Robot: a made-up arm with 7 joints.
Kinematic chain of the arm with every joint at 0, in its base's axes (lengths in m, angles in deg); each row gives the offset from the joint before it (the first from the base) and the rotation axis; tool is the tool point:
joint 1: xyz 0 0 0.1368 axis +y
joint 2: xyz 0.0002 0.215 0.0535 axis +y
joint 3: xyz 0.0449 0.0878 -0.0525 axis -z
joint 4: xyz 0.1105 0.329 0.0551 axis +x
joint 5: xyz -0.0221 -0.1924 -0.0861 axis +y
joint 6: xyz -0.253 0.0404 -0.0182 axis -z
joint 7: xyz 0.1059 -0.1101 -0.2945 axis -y
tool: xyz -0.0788 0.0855 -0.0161
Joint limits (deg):
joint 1: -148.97..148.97
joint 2: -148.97..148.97
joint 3: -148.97..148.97
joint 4: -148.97..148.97
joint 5: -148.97..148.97
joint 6: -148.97..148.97
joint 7: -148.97..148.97
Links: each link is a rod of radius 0.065 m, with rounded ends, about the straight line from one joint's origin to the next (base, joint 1, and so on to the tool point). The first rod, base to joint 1, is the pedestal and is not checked.
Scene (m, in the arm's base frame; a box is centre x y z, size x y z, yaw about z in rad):
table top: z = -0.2
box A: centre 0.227 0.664 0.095 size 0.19 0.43 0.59 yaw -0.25
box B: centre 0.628 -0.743 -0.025 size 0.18 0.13 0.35 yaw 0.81
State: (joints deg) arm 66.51 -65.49 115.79 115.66 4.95 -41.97 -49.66
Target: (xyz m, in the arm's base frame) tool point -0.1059 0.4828 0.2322
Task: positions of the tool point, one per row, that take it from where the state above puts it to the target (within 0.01 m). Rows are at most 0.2 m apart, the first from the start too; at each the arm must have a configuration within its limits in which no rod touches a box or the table.
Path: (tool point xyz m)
1: 0.7407 0.1236 0.3286
2: 0.6646 0.1287 0.4764
3: 0.5535 0.1432 0.5949
4: 0.4184 0.1664 0.6746
5: 0.2718 0.1972 0.7103
6: 0.1282 0.2341 0.6999
7: 0.0024 0.2750 0.6463
8: -0.0344 0.3522 0.6329
9: -0.0590 0.4279 0.5951
10: -0.0731 0.4911 0.5349
11: -0.0805 0.5323 0.4584
12: -0.0858 0.5451 0.3748
13: -0.0932 0.5277 0.2956
14: -0.1059 0.4828 0.2322

